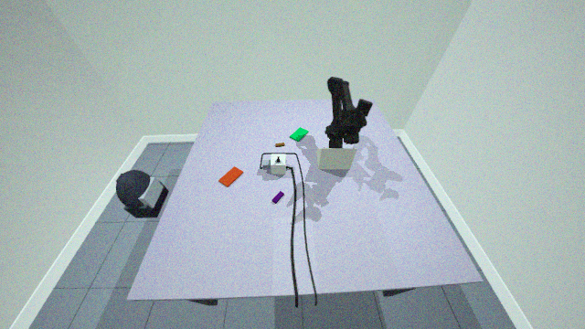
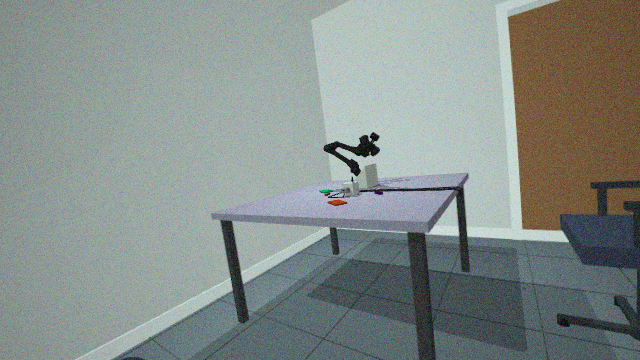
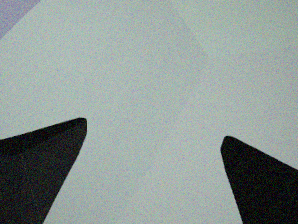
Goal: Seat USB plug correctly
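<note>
The dark USB plug lies 23 cm below my gripper tip, 22 cm ahead of it and 8 cm to the right of it. Round my gripper tip: purple block: 32 cm below, 24 cm ahead, 9 cm to the left; then socket plate: 25 cm below, 22 cm ahead, 8 cm to the right; then brown piece: 32 cm below, 28 cm to the right, 20 cm ahead.
</note>
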